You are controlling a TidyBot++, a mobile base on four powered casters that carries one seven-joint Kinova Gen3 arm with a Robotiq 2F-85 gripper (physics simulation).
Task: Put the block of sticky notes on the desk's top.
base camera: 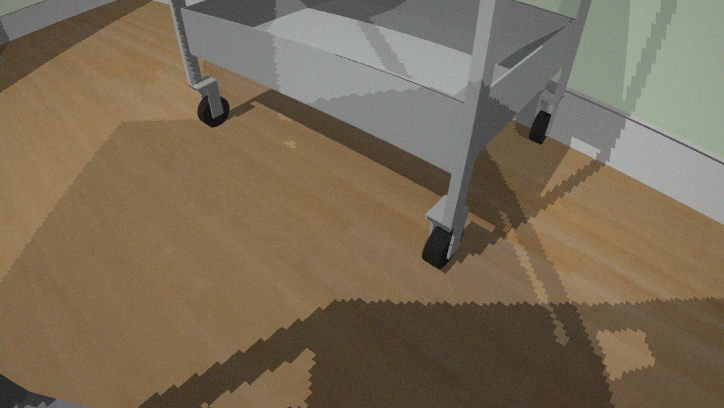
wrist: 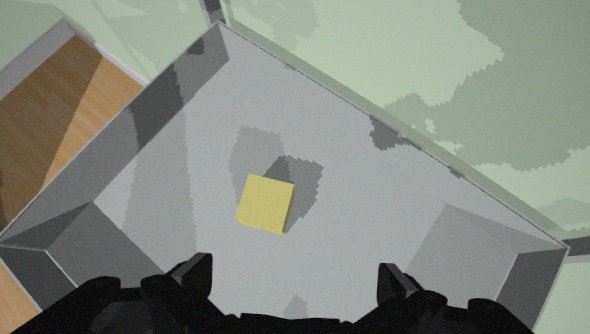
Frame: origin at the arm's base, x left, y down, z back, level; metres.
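Where they show: gripper, between the fingertips: (wrist: pixel 294 277).
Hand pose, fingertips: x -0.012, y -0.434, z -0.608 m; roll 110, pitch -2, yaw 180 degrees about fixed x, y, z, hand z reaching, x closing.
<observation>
After its pixels a point has its place.
The block of sticky notes (wrist: pixel 265 204) @[z -0.675, x 0.019, y -0.304 m] is a yellow, nearly square block. It lies on the floor of a grey cart tray (wrist: pixel 340 210) @[z -0.677, x -0.060, y -0.266 m], near the middle of the wrist view. My gripper (wrist: pixel 294 277) @[z -0.608, x -0.012, y -0.434 m] is open and empty, above the tray. In the wrist view the block shows beyond the fingertips and a little left of midway between them, apart from both. The block does not show in the base camera view, and neither view shows the desk's top.
In the base camera view the grey cart (base camera: pixel 471 101) @[z -0.353, x -0.062, y 0.188 m] stands on black caster wheels (base camera: pixel 437 247) @[z -0.361, x -0.060, y 0.357 m] near a green wall (base camera: pixel 678 70) @[z -0.558, x -0.395, y 0.220 m] with a white baseboard (base camera: pixel 658 169) @[z -0.525, x -0.417, y 0.363 m]. The tray has raised side walls. The floor (base camera: pixel 202 228) @[z -0.404, x 0.209, y 0.396 m] is wooden, with dark shadows.
</observation>
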